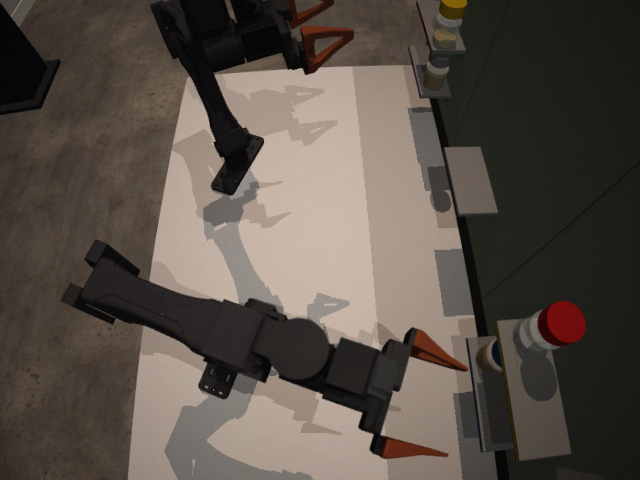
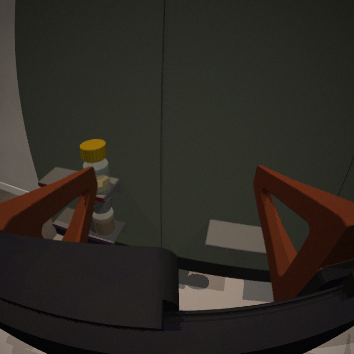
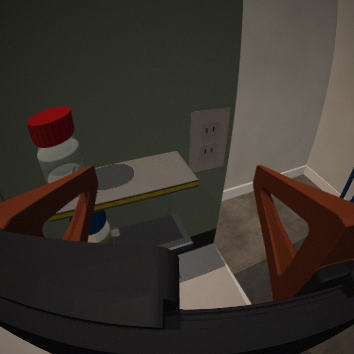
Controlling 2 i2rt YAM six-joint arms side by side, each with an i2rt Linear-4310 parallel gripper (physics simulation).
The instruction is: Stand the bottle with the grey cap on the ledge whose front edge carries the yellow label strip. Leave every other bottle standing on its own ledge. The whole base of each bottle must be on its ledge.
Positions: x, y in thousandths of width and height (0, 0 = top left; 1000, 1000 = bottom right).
The left gripper shows in image 1 (537, 32) and in image 2 (493, 493); in image 3 it is out of frame. The right gripper shows in image 1 (715, 857) and in image 3 (496, 490); in image 2 it is out of frame. A red-capped bottle shows in image 1 (879, 674) and in image 3 (165, 434); in image 2 it is out of frame.
